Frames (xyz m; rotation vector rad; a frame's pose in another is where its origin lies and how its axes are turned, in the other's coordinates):
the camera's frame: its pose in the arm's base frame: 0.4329 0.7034 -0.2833 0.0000 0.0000 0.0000
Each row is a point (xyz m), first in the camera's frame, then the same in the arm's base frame.
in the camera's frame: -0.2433 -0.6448 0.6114
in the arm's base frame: 0.1896 0.0586 0.3281
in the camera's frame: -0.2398 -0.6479 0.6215
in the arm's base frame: 0.1931 0.0555 0.3382
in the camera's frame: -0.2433 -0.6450 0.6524
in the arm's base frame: 0.1896 0.0584 0.3691
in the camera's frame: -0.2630 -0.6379 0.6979
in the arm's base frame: 0.1699 0.0655 0.4146
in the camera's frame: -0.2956 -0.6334 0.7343
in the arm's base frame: 0.1373 0.0700 0.4510
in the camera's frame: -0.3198 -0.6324 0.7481
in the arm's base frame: 0.1131 0.0710 0.4648
